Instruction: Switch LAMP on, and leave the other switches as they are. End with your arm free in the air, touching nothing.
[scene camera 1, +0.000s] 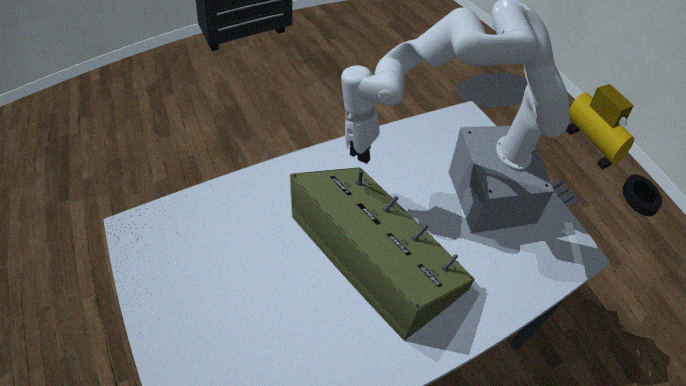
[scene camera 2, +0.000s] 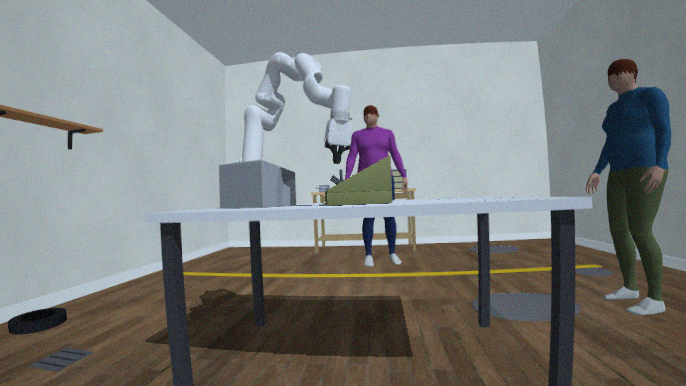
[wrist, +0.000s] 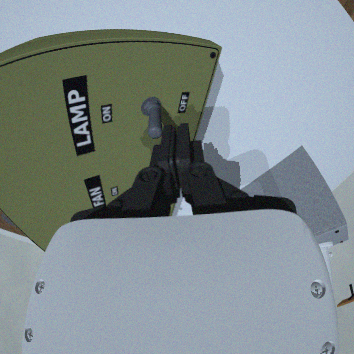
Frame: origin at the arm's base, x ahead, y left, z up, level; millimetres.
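Where they show: gripper, between the fingertips: (scene camera 1: 364, 160) (scene camera 2: 336, 163) (wrist: 178, 142); arm's base, origin of its link: (scene camera 1: 513, 153) (scene camera 2: 251, 168).
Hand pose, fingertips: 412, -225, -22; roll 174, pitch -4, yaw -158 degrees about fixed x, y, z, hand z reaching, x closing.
Note:
Things, the pixels of their top centre, and the offset from my fingertips, as dx, dy, dz. Level surfaces: height alone.
- LAMP lever, centre of its top: (wrist: 153, 133) (scene camera 1: 361, 170) (scene camera 2: 340, 169) +16, +12, -22
- FAN lever, centre of its top: (scene camera 1: 392, 198) -4, +131, -34
- PUMP lever, centre of its top: (scene camera 1: 422, 227) -12, +250, -34
- DRIVE lever, centre of its top: (scene camera 1: 452, 257) -20, +370, -34
- white table, height of its surface: dz -165
The green sloped switch panel (scene camera 1: 345, 250) (scene camera 2: 365, 187) (wrist: 45, 110) lies on the white table. The LAMP lever (scene camera 1: 360, 177) (scene camera 2: 341, 174) (wrist: 155, 120) stands steeply out of the panel, more upright than the others. The FAN lever (scene camera 1: 390, 204), PUMP lever (scene camera 1: 421, 232) and DRIVE lever (scene camera 1: 450, 263) lean toward the robot base, the OFF side. My gripper (scene camera 1: 363, 160) (scene camera 2: 337, 161) (wrist: 178, 142) is shut and empty. It hangs in the air just above the LAMP lever, with a small gap visible in both scene views. In the wrist view its fingertips appear on the lever's OFF side.
The grey robot base block (scene camera 1: 505, 215) (scene camera 2: 240, 185) (wrist: 300, 195) stands on the white table (scene camera 1: 210, 280) (scene camera 2: 475, 202) beside the panel's low side. A person in purple (scene camera 2: 374, 145) stands behind the table, and a person in blue (scene camera 2: 635, 125) stands at the right.

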